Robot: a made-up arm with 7 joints. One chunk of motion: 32 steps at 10 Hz.
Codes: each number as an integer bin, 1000 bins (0 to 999) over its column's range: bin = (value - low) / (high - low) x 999, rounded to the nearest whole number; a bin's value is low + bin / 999 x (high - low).
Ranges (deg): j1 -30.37..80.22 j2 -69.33..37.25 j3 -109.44..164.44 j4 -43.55..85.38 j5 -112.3..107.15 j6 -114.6..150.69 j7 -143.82..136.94
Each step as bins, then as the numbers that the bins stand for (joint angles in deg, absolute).
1 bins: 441 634 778 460 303 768 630
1 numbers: 18.45 -1.69 103.85 15.82 -45.74 89.35 33.24
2 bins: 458 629 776 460 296 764 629
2 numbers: 20.33 -2.22 103.30 15.82 -47.28 88.28 32.95
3 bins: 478 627 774 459 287 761 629
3 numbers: 22.54 -2.44 102.76 15.69 -49.25 87.49 32.95
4 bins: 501 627 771 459 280 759 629
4 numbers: 25.09 -2.44 101.93 15.69 -50.79 86.96 32.95
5 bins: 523 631 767 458 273 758 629
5 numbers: 27.53 -2.01 100.84 15.56 -52.33 86.69 32.95
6 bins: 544 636 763 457 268 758 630
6 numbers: 29.85 -1.48 99.74 15.43 -53.43 86.69 33.24
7 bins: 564 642 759 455 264 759 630
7 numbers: 32.07 -0.84 98.64 15.17 -54.31 86.96 33.24
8 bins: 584 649 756 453 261 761 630
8 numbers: 34.28 -0.09 97.82 14.91 -54.97 87.49 33.24
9 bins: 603 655 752 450 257 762 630
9 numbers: 36.38 0.55 96.72 14.53 -55.84 87.75 33.24
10 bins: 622 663 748 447 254 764 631
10 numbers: 38.49 1.40 95.63 14.14 -56.50 88.28 33.52
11 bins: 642 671 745 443 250 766 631
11 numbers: 40.70 2.26 94.80 13.62 -57.38 88.82 33.52
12 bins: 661 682 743 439 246 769 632
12 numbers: 42.80 3.43 94.26 13.11 -58.26 89.61 33.80
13 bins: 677 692 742 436 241 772 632
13 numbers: 44.57 4.50 93.98 12.72 -59.36 90.41 33.80
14 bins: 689 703 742 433 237 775 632
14 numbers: 45.90 5.67 93.98 12.33 -60.24 91.21 33.80
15 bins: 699 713 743 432 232 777 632
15 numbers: 47.01 6.74 94.26 12.20 -61.34 91.74 33.80
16 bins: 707 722 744 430 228 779 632
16 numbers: 47.90 7.70 94.53 11.95 -62.22 92.27 33.80
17 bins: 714 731 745 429 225 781 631
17 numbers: 48.67 8.66 94.80 11.82 -62.87 92.80 33.52
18 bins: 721 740 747 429 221 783 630
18 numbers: 49.45 9.62 95.35 11.82 -63.75 93.33 33.24
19 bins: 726 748 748 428 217 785 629
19 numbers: 50.00 10.47 95.63 11.69 -64.63 93.86 32.95
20 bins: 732 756 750 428 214 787 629
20 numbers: 50.66 11.33 96.18 11.69 -65.29 94.39 32.95
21 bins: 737 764 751 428 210 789 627
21 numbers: 51.22 12.18 96.45 11.69 -66.17 94.92 32.39
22 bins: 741 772 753 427 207 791 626
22 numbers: 51.66 13.03 97.00 11.56 -66.83 95.45 32.11
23 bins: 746 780 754 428 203 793 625
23 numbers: 52.21 13.89 97.27 11.69 -67.71 95.99 31.83
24 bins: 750 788 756 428 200 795 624
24 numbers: 52.66 14.74 97.82 11.69 -68.37 96.52 31.55
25 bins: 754 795 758 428 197 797 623
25 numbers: 53.10 15.49 98.37 11.69 -69.03 97.05 31.27
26 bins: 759 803 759 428 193 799 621
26 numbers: 53.65 16.34 98.64 11.69 -69.90 97.58 30.71
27 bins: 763 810 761 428 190 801 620
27 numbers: 54.09 17.09 99.19 11.69 -70.56 98.11 30.43
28 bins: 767 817 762 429 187 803 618
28 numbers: 54.54 17.83 99.47 11.82 -71.22 98.64 29.86
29 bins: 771 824 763 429 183 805 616
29 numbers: 54.98 18.58 99.74 11.82 -72.10 99.17 29.30
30 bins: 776 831 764 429 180 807 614
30 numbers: 55.53 19.33 100.01 11.82 -72.76 99.70 28.74
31 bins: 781 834 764 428 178 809 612
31 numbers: 56.09 19.65 100.01 11.69 -73.20 100.23 28.18
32 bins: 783 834 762 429 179 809 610
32 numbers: 56.31 19.65 99.47 11.82 -72.98 100.23 27.62
